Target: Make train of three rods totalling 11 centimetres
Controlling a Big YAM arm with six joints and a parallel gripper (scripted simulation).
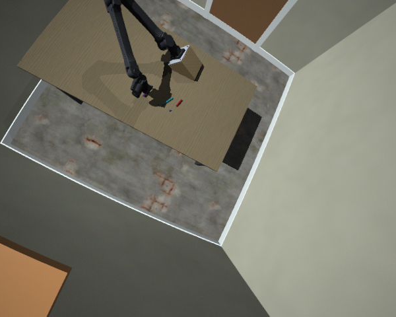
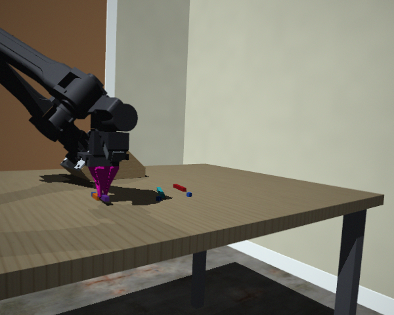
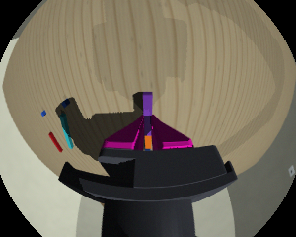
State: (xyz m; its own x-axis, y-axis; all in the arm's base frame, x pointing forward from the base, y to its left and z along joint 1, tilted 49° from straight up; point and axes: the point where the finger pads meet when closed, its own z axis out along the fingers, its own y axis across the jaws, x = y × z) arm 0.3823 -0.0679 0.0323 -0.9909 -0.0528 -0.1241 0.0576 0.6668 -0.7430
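My hand is 50 mm past the orange rod and 20 mm above it. Also, from my hand: turquoise rod 40 mm behind, 170 mm to the left, 20 mm below; then purple rod 10 mm below; then red rod 70 mm behind, 260 mm to the left, 20 mm below.
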